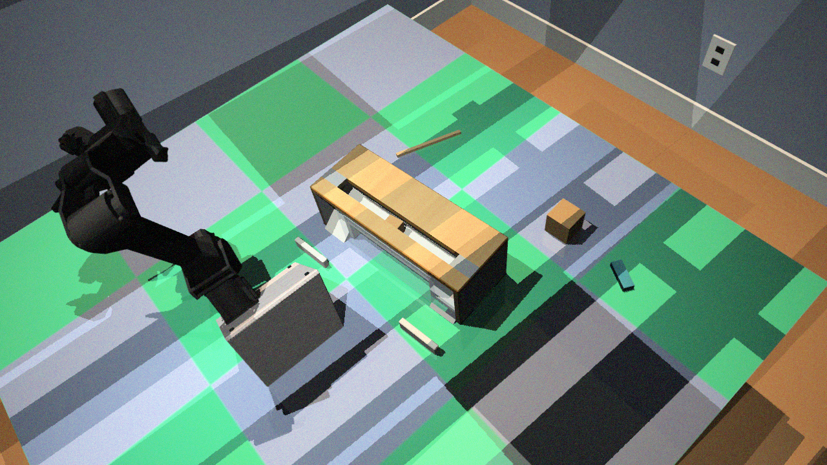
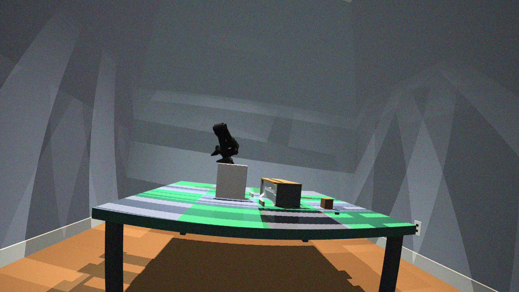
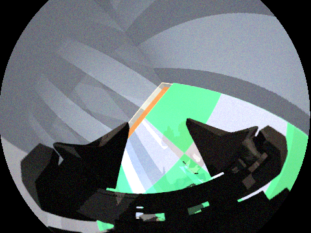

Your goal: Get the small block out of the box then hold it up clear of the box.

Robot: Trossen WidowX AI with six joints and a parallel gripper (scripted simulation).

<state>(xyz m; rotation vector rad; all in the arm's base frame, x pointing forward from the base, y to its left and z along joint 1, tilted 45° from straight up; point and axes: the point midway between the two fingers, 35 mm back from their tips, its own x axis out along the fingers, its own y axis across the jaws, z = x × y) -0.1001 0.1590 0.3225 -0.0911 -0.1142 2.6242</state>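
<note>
Now: gripper tip 440 mm short of the long wooden box, 380 mm to the left of it and 180 mm above it. The rest, counted from my gripper tip: thin wooden stick 690 mm ahead, 190 mm to the right, 240 mm below; then teal piece 730 mm ahead, 720 mm to the right, 230 mm below.
</note>
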